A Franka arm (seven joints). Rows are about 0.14 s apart.
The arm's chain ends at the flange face. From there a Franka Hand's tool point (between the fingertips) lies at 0.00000 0.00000 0.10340 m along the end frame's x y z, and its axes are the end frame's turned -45 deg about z.
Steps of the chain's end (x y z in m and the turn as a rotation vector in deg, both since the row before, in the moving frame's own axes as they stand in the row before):
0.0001 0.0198 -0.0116 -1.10 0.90 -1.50
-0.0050 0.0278 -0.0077 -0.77 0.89 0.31
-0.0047 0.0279 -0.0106 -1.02 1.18 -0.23
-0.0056 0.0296 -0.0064 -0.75 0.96 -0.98
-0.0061 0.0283 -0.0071 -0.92 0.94 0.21
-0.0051 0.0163 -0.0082 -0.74 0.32 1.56
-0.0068 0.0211 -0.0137 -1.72 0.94 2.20
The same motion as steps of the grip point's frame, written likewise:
-0.0142 0.0166 -0.0116 -1.41 -0.14 -1.50
-0.0230 0.0182 -0.0077 -1.17 0.08 0.31
-0.0228 0.0192 -0.0106 -1.56 0.11 -0.23
-0.0246 0.0192 -0.0064 -1.21 0.15 -0.98
-0.0243 0.0181 -0.0071 -1.32 0.01 0.21
-0.0157 0.0093 -0.0082 -0.75 -0.30 1.56
-0.0208 0.0135 -0.0138 -1.88 -0.55 2.20

